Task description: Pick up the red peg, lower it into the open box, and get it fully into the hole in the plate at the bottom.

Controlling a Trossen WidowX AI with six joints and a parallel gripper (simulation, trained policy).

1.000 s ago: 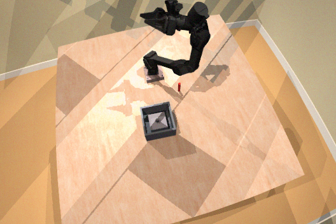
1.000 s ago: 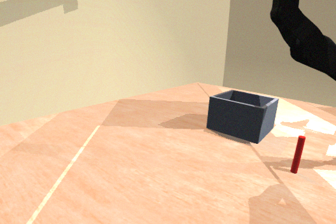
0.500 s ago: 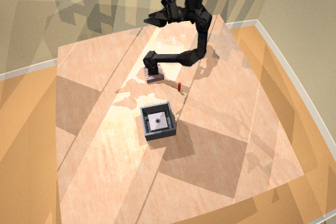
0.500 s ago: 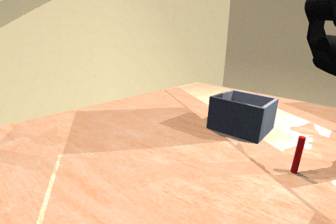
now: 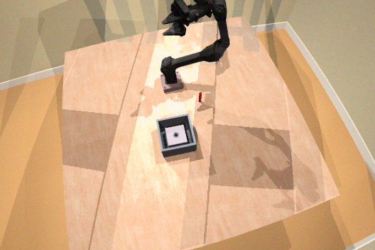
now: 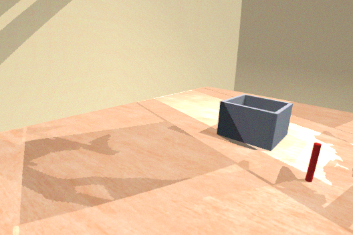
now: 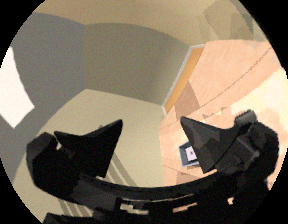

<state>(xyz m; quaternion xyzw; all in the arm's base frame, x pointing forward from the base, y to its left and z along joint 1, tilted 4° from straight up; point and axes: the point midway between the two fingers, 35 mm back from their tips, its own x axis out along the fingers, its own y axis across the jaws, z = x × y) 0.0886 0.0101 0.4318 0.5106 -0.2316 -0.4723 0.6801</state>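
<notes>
My gripper tip is now 420 mm above the red peg, 150 mm to the right of it and 60 mm short of it. Also, from my gripper tip: light plate: 420 mm below, 270 mm ahead, 10 mm to the left; then dark grey box: 440 mm below, 270 mm ahead, 10 mm to the left.
</notes>
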